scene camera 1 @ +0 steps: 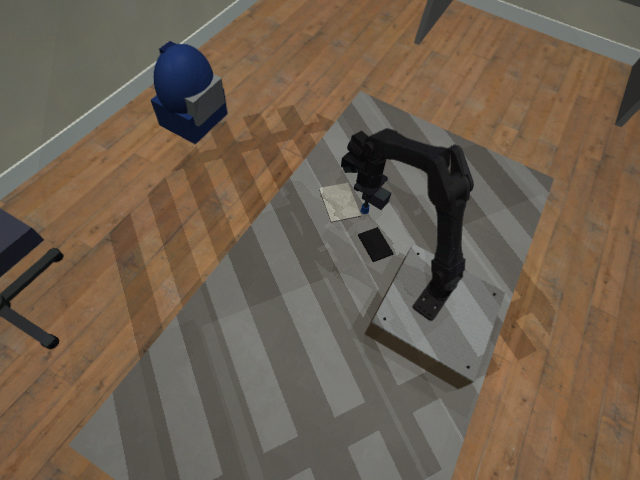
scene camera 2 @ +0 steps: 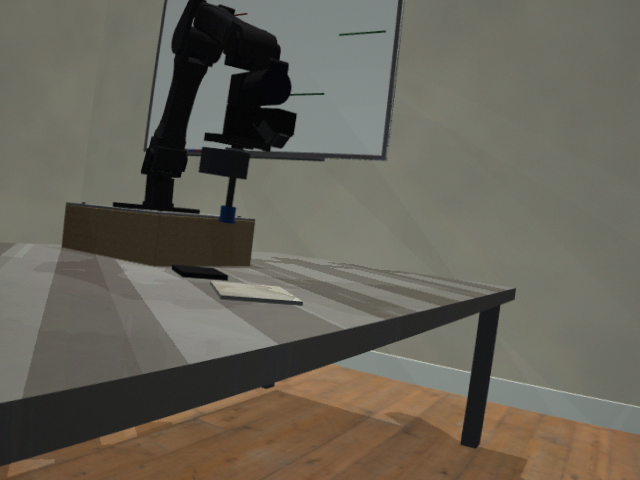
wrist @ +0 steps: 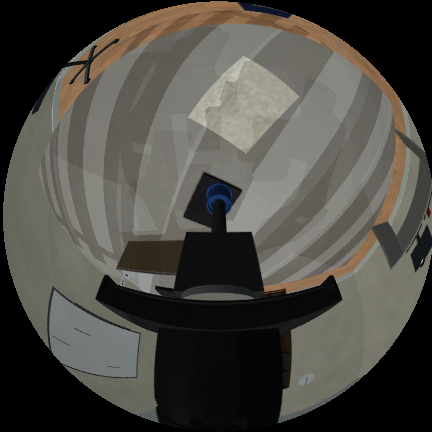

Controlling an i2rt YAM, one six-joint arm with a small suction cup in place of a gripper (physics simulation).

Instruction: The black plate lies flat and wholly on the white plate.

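Frame: origin at the arm's base, x ahead, y left, z up, level; centimetres.
Where they show: end effector, tool point: (scene camera 1: 364, 210) (scene camera 2: 226, 221) (wrist: 218, 193); arm's base, origin of the base link: (scene camera 1: 437, 291) (scene camera 2: 157, 210).
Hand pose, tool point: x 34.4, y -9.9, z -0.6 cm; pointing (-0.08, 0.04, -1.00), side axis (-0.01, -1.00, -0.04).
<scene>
Things, the pixels of their top centre, and the offset from my tool point.
- black plate, middle of its top: (scene camera 2: 199, 269) (wrist: 209, 205) (scene camera 1: 375, 243) dz -9.5, dx -8.7, dy +2.4 cm
- white plate, middle of its top: (scene camera 2: 253, 290) (wrist: 245, 99) (scene camera 1: 339, 201) dz -9.8, dx +12.0, dy -3.9 cm
The black plate (scene camera 1: 375, 244) (scene camera 2: 199, 272) (wrist: 198, 202) lies flat on the table beside the white plate, with a narrow gap between them. The white plate (scene camera 1: 339, 202) (scene camera 2: 255, 292) (wrist: 245, 105) lies flat, farther from the arm's base. My gripper, a blue suction cup (scene camera 1: 364, 209) (scene camera 2: 227, 214) (wrist: 219, 198), points down with nothing on it. It hangs well above the table, and in the wrist view it covers part of the black plate. Its suction is open.
The arm stands on a wooden base block (scene camera 1: 439, 330) (scene camera 2: 155, 238) (wrist: 150, 256) close to the black plate. The table (scene camera 1: 258, 330) (scene camera 2: 310, 351) has its edge (scene camera 2: 372, 333) beyond the white plate. A blue rounded object (scene camera 1: 183, 77) stands off the table.
</scene>
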